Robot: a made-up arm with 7 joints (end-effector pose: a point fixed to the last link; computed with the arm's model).
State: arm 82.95 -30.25 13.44 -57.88 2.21 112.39 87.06
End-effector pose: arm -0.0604 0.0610 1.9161 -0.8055 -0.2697 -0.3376 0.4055
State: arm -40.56 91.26 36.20 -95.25 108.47 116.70 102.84
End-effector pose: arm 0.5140 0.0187 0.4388 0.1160 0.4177 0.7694 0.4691
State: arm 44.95 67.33 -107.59 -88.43 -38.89 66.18 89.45
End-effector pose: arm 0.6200 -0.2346 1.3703 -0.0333 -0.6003 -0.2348 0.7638
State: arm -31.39 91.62 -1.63 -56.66 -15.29 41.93 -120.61
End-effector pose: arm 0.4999 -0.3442 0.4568 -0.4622 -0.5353 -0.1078 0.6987
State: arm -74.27 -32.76 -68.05 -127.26 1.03 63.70 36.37
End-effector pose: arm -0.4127 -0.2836 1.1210 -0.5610 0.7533 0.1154 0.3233
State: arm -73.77 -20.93 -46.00 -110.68 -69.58 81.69 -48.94
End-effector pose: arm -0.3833 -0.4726 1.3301 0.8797 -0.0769 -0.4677 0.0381
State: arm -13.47 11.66 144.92 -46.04 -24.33 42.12 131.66
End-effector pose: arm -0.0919 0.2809 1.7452 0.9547 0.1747 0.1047 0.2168
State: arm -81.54 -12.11 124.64 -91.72 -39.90 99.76 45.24
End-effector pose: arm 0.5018 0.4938 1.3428 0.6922 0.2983 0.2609 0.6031
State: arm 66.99 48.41 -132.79 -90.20 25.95 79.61 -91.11
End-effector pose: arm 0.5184 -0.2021 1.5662 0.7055 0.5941 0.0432 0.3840
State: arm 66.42 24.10 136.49 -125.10 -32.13 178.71 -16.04
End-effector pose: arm -0.4427 -0.2116 1.4341 0.4495 -0.4239 -0.3534 0.7023
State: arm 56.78 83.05 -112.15 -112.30 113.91 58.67 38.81
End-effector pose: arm 0.6552 -0.1674 1.1727 -0.9448 0.3204 0.0374 0.0584
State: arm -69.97 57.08 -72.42 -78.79 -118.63 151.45 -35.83
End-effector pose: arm -0.3510 -0.7449 1.0060 -0.3971 -0.6598 0.6244 0.1309
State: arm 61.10 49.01 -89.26 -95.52 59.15 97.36 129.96
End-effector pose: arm 0.7364 -0.0754 1.2265 0.4900 -0.8293 -0.2647 0.0455
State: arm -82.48 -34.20 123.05 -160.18 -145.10 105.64 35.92
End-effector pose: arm 0.2820 0.0747 0.7607 -0.4101 0.6713 0.0642 0.6140
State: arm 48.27 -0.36 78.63 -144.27 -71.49 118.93 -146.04
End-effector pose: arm -0.2629 0.3159 0.9257 -0.9269 0.0539 -0.3705 0.0274
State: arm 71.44 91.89 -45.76 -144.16 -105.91 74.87 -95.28
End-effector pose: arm 0.3682 -0.2249 0.7356 0.3601 -0.1035 0.8887 0.2641
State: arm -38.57 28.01 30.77 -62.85 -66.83 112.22 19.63
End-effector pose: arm 0.8085 -0.2748 1.4060 0.6940 0.1317 0.0929 0.7017
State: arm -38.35 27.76 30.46 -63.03 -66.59 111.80 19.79
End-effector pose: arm 0.8078 -0.2743 1.4062 0.6952 0.1299 0.0896 0.7012
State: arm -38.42 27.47 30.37 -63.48 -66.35 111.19 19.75
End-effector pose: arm 0.8066 -0.2753 1.4044 0.6974 0.1302 0.0833 0.6998
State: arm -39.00 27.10 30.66 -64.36 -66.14 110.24 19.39
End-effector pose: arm 0.8043 -0.2791 1.3996 0.7009 0.1337 0.0719 0.6969
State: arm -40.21 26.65 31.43 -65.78 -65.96 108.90 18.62
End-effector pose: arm 0.8005 -0.2858 1.3907 0.7059 0.1415 0.0542 0.6919
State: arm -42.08 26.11 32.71 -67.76 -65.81 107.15 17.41
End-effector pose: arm 0.7950 -0.2952 1.3777 0.7123 0.1540 0.0304 0.6841
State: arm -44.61 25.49 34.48 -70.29 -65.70 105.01 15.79
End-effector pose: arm 0.7872 -0.3069 1.3605 0.7194 0.1710 0.0005 0.6733
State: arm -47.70 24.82 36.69 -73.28 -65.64 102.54 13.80
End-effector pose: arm 0.7770 -0.3196 1.3397 0.7265 0.1921 -0.0339 0.6589
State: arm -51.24 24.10 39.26 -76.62 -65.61 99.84 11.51
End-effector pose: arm 0.7643 -0.3321 1.3165 0.7329 0.2166 -0.0712 0.6410
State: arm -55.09 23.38 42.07 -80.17 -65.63 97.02 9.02
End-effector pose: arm 0.7493 -0.3438 1.2917 0.7378 0.2432 -0.1097 0.6200
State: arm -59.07 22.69 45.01 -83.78 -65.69 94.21 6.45
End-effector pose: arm 0.7326 -0.3537 1.2666 0.7410 0.2706 -0.1475 0.5966
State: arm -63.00 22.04 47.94 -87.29 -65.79 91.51 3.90
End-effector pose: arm 0.7151 -0.3613 1.2425 0.7422 0.2975 -0.1830 0.5720
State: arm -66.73 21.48 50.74 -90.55 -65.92 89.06 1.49
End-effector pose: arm 0.6977 -0.3671 1.2202 0.7418 0.3225 -0.2146 0.5474
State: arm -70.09 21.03 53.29 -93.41 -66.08 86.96 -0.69
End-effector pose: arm 0.6816 -0.3709 1.2010 0.7401 0.3447 -0.2413 0.5246
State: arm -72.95 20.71 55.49 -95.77 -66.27 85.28 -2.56
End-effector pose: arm 0.6678 -0.3734 1.1853 0.7377 0.3633 -0.2622 0.5050
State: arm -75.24 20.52 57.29 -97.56 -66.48 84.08 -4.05
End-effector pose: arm 0.6572 -0.3748 1.1736 0.7353 0.3780 -0.2771 0.4896
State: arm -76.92 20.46 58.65 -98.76 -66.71 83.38 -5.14
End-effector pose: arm 0.6500 -0.3756 1.1659 0.7332 0.3887 -0.2858 0.4793
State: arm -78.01 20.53 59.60 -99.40 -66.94 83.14 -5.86
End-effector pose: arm 0.6463 -0.3759 1.1620 0.7317 0.3958 -0.2889 0.4738
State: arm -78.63 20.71 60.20 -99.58 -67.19 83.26 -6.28
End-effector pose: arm 0.6455 -0.3762 1.1609 0.7308 0.4001 -0.2878 0.4724
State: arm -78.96 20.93 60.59 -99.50 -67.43 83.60 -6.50
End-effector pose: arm 0.6463 -0.3763 1.1616 0.7302 0.4024 -0.2841 0.4734
